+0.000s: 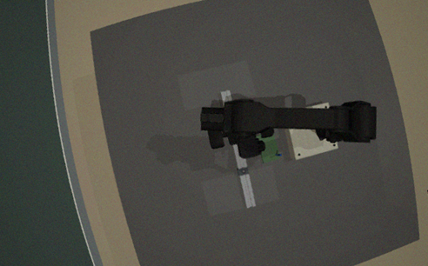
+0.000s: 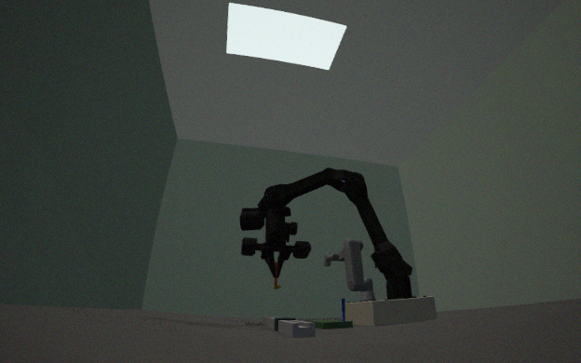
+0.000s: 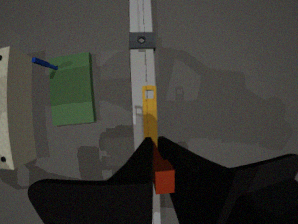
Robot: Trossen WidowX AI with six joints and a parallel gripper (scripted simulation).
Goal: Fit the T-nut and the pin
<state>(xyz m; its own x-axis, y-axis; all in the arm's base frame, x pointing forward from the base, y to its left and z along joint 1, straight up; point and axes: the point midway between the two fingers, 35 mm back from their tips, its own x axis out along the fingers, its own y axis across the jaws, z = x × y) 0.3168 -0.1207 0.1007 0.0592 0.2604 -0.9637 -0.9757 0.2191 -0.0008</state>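
Right now the green tray is 120 mm below my gripper tip, 110 mm behind it and 100 mm to the left of it. Round my gripper tip: brass T-nut 20 mm to the left; blue pin 120 mm to the left, 120 mm behind, 100 mm below.
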